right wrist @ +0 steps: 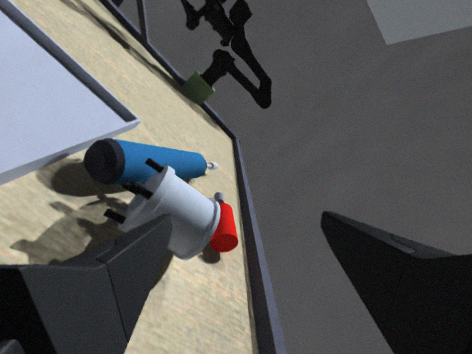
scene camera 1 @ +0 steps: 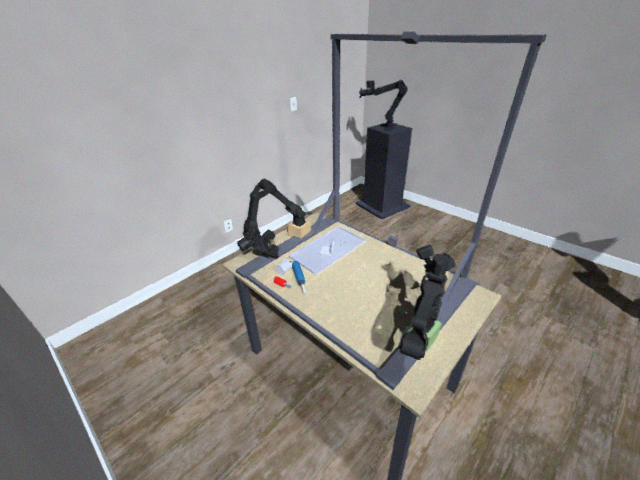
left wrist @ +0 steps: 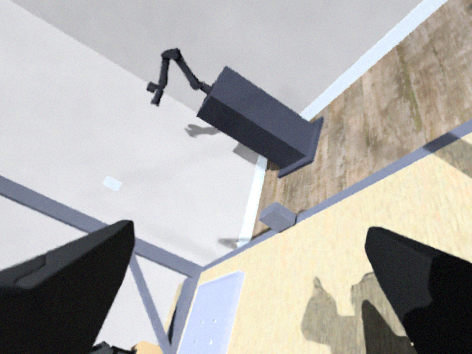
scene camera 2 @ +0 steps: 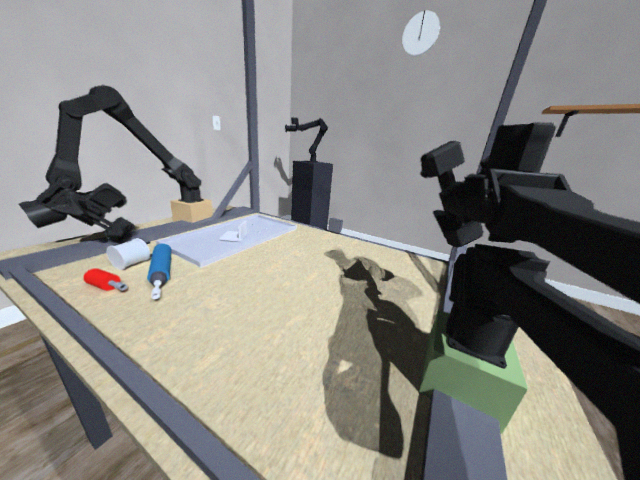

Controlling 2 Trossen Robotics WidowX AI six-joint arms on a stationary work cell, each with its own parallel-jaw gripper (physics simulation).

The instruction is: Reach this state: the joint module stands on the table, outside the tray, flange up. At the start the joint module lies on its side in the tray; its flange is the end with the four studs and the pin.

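Frame: origin at the left arm's base, x right, y back, z down, level; metres.
Seen in the pictures: left gripper, fingertip midpoint: [left wrist: 252,234] [scene camera 2: 428,192]; right gripper, fingertip midpoint: [right wrist: 247,219] [scene camera 1: 273,254] [scene camera 2: 102,225]; left arm's base at its link origin: [right wrist: 206,81] [scene camera 2: 474,341]; right arm's base at its link origin: [scene camera 1: 299,222] [scene camera 2: 191,200].
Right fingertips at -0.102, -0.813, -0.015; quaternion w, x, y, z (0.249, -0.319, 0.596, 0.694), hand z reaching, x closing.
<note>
Pixels of each thing's middle, then the offset from my right fingertips to it, as dx, dy, dz.
- white joint module at the middle of its body: [right wrist: 166,208] [scene camera 2: 132,252] [scene camera 1: 284,266] +0.023, +0.054, +0.068
- tray at the middle of its body: [scene camera 2: 236,234] [scene camera 1: 328,248] +0.319, +0.106, +0.091
- blue tool at the middle of its body: [right wrist: 179,165] [scene camera 2: 159,268] [scene camera 1: 299,276] +0.026, +0.164, +0.079
- red tool at the middle of its body: [right wrist: 221,215] [scene camera 2: 108,281] [scene camera 1: 283,283] -0.061, +0.132, +0.082
- small white bracket at the middle of its body: [scene camera 2: 233,230] [scene camera 1: 327,248] +0.292, +0.123, +0.067
The white joint module [scene camera 1: 283,266] [scene camera 2: 128,253] [right wrist: 192,215] lies on its side on the table, outside the tray [scene camera 1: 307,254] [scene camera 2: 199,255] [left wrist: 215,300] [right wrist: 50,100]. Its dark studs point toward the left of the right wrist view. My right gripper [scene camera 2: 117,229] [right wrist: 247,219] is open and empty, low beside the module, on its far side in scene camera 2. In the right wrist view one fingertip overlaps the module's lower edge; whether it touches is unclear. My left gripper [scene camera 2: 448,196] [left wrist: 252,234] is open and empty, raised at the right side, far from the module.
A blue tool [scene camera 1: 297,271] [scene camera 2: 160,260] [right wrist: 160,160] lies between module and tray corner. A red tool [scene camera 1: 280,281] [scene camera 2: 100,279] [right wrist: 226,230] lies near the table's front edge. A small white bracket [scene camera 1: 331,247] [scene camera 2: 241,231] stands in the tray. Dark frame rails edge the table.
</note>
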